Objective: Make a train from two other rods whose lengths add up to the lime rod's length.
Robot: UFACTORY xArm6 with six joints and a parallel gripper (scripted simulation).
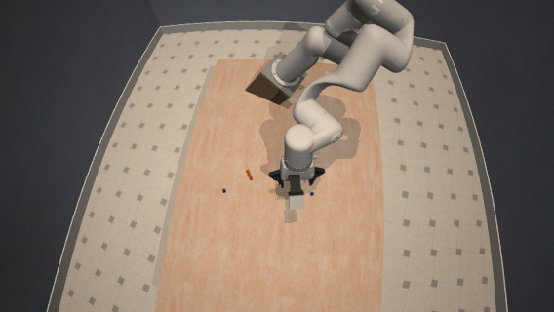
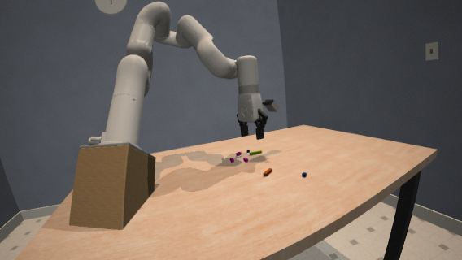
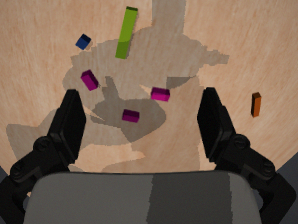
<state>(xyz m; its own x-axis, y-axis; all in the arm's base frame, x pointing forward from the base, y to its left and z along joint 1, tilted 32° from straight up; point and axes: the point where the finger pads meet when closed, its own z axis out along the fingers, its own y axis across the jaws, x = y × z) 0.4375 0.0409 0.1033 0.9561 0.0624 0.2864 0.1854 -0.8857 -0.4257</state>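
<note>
My gripper is now 8 cm above the lime rod, 2 cm to the right of it and 2 cm short of it. Also, from my hand: orange rod 17 cm to the right, 8 cm below, 4 cm behind.
</note>
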